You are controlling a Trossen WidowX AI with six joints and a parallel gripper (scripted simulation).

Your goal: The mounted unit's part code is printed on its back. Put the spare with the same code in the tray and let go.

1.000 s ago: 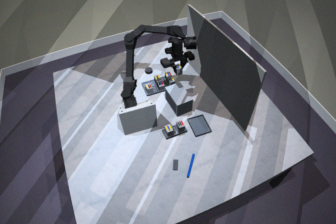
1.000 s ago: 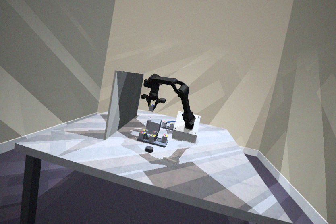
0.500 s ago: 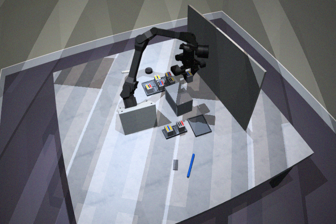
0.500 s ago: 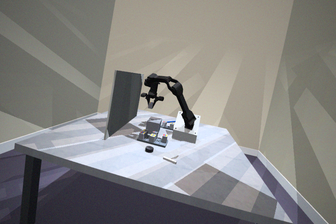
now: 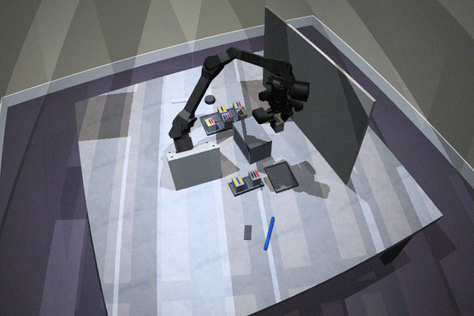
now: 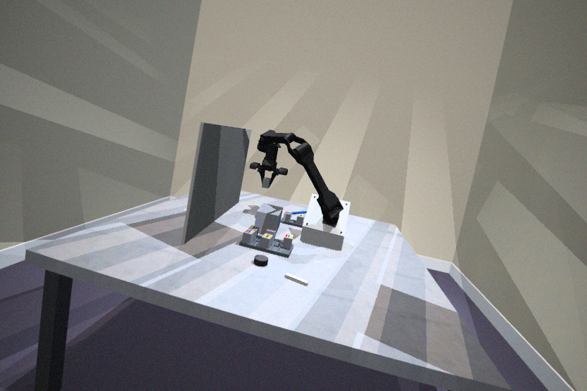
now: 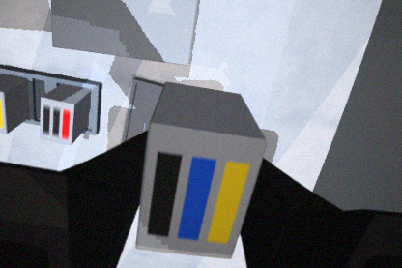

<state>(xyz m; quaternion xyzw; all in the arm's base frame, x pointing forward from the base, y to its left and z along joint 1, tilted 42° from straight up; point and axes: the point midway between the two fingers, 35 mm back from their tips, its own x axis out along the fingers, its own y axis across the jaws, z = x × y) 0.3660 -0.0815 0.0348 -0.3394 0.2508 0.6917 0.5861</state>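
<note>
Right now my gripper tip is 190 mm above the flat grey tray and 100 mm to the left of it. Round my gripper tip: tall grey panel 170 mm ahead, 130 mm to the left, 30 mm above; then rack 180 mm below, 150 mm behind, 100 mm to the right; then grey spare 20 mm above.
</note>
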